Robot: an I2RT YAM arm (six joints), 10 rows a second.
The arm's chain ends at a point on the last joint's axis. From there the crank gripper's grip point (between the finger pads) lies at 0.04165 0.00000 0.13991 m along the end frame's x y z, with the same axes.
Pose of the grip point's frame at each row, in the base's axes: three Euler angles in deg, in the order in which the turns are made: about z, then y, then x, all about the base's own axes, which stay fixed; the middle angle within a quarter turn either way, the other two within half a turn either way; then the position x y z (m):
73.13, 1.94, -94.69, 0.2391, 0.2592, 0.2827
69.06, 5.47, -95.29, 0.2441, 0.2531, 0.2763
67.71, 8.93, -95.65, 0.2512, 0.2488, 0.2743
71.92, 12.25, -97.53, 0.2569, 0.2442, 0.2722
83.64, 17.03, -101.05, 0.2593, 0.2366, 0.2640
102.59, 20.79, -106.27, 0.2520, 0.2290, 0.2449
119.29, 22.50, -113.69, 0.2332, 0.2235, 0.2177
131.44, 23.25, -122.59, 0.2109, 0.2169, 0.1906
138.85, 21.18, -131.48, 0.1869, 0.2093, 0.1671
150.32, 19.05, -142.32, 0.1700, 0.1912, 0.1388
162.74, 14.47, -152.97, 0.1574, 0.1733, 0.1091
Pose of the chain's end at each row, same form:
73.13, 1.94, -94.69, 0.2223, 0.1235, 0.3338
69.06, 5.47, -95.29, 0.2159, 0.1194, 0.3277
67.71, 8.93, -95.65, 0.2139, 0.1175, 0.3260
71.92, 12.25, -97.53, 0.2146, 0.1166, 0.3290
83.64, 17.03, -101.05, 0.2139, 0.1146, 0.3300
102.59, 20.79, -106.27, 0.2108, 0.1117, 0.3215
119.29, 22.50, -113.69, 0.1985, 0.1126, 0.3060
131.44, 23.25, -122.59, 0.1810, 0.1162, 0.2920
138.85, 21.18, -131.48, 0.1656, 0.1212, 0.2815
150.32, 19.05, -142.32, 0.1585, 0.1195, 0.2654
162.74, 14.47, -152.97, 0.1610, 0.1182, 0.2442

